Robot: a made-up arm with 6 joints. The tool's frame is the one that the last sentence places.
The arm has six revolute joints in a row. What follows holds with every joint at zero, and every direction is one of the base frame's. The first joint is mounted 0.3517 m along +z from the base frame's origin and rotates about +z. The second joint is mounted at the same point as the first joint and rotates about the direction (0, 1, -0.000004). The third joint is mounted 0.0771 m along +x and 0.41 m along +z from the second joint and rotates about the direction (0, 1, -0.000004). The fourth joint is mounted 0.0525 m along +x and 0.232 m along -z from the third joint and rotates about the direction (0, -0.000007, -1). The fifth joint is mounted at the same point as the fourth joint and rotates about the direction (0, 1, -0.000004). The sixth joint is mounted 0.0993 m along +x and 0.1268 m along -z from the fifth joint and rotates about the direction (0, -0.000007, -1). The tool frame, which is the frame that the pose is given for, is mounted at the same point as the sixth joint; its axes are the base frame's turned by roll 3.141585, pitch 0 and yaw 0 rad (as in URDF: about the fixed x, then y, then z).
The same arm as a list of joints. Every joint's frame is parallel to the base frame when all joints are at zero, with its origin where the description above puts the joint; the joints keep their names.
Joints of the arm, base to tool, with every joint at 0 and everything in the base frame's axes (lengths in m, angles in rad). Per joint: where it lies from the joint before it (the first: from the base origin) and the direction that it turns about. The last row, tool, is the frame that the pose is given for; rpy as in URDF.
joint 1: origin 0 0 0.3517 axis +z
joint 2: origin 0 0 0 axis +y
joint 3: origin 0.0771 0 0.41 axis +y
joint 4: origin 0.0525 0 -0.232 axis -z
joint 5: origin 0 0 0 axis +y
joint 6: origin 0.0993 0 -0.1268 axis -z
tool: origin 0 0 0 rpy 3.1416 0 0

